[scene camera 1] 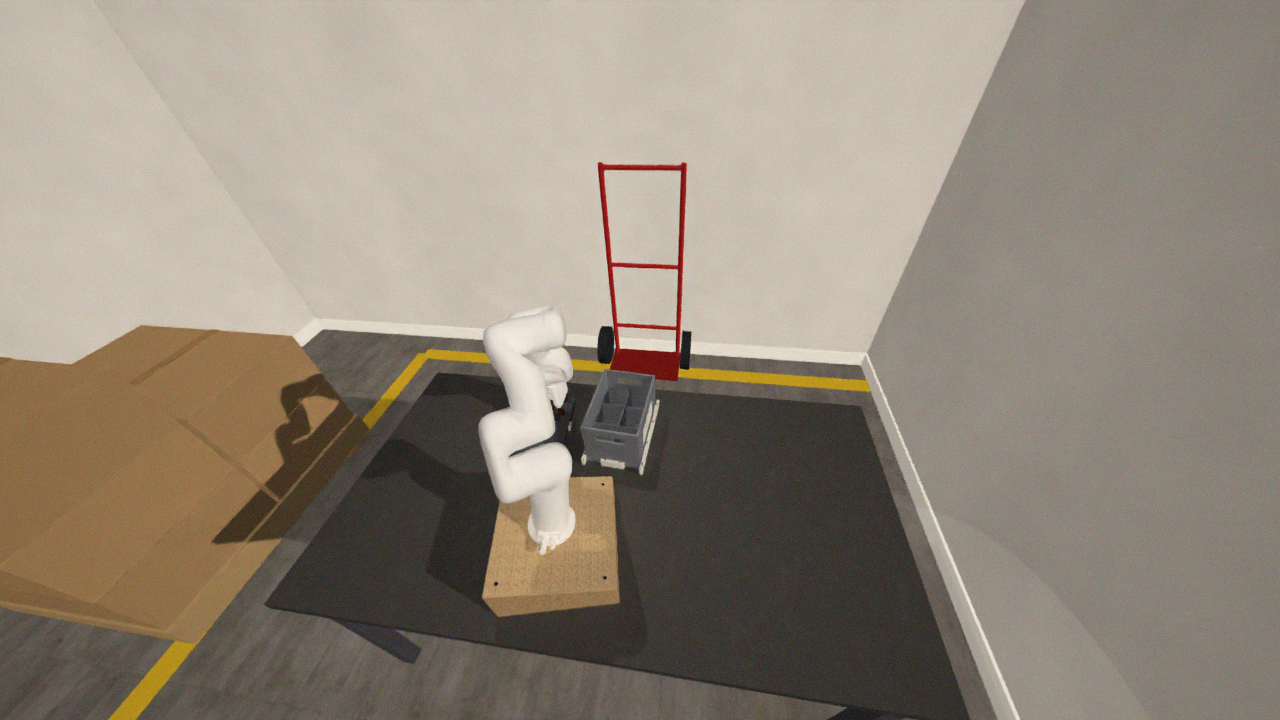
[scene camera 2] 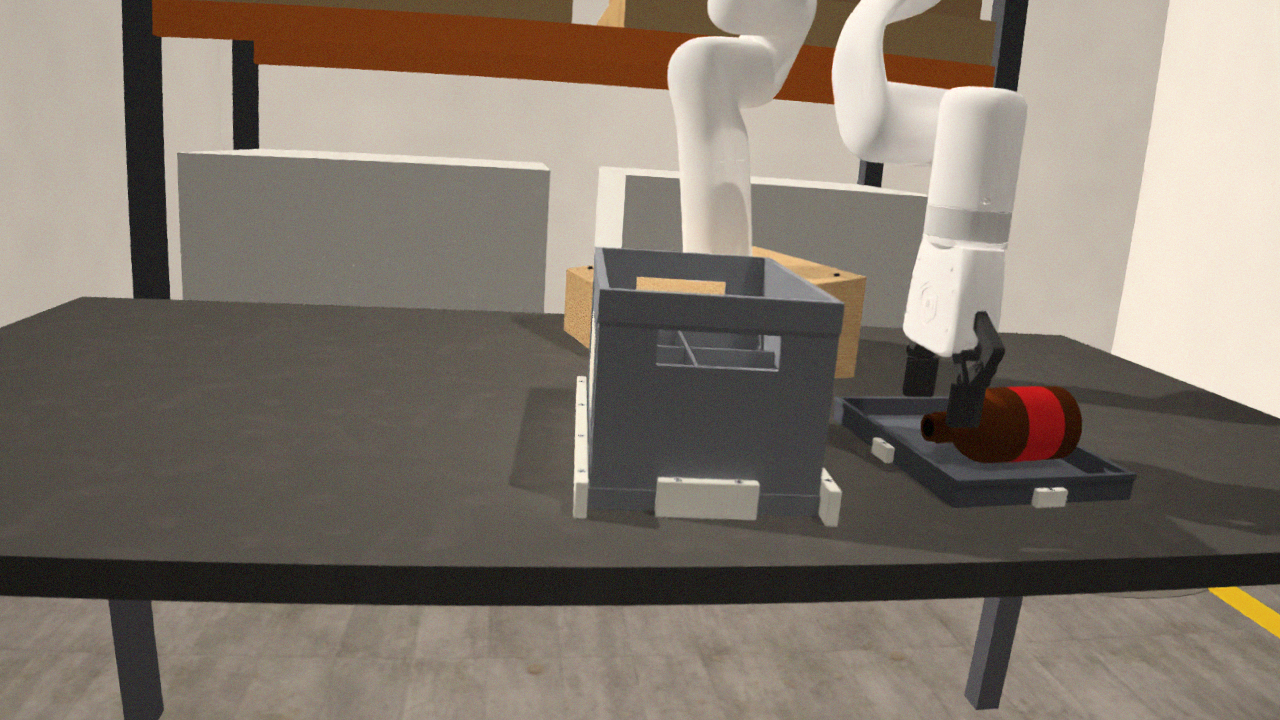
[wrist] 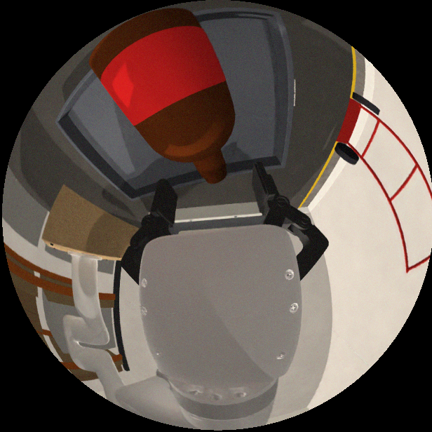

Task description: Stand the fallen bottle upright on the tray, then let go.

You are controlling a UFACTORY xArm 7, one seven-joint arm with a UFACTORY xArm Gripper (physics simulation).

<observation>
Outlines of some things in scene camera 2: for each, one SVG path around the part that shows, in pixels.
My gripper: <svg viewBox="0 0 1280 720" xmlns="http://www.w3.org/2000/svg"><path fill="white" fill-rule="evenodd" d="M923 233L923 240L914 267L903 329L909 339L909 343L906 348L908 356L902 393L906 397L932 397L934 395L939 358L934 356L936 354L942 357L952 356L957 383L951 383L945 424L950 428L977 428L980 425L986 387L990 386L991 378L996 374L997 367L1005 354L1005 347L998 335L1004 289L1004 250L1007 249L1008 243L984 244L936 238ZM975 361L972 364L972 366L967 370L966 361Z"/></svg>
A brown bottle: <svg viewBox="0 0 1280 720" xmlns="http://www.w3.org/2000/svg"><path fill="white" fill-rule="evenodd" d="M1082 417L1075 398L1062 387L986 388L980 425L977 428L950 428L945 424L947 412L934 412L926 414L922 418L921 434L928 442L953 443L964 456L980 463L1060 459L1070 455L1077 447L1082 432Z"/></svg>
</observation>
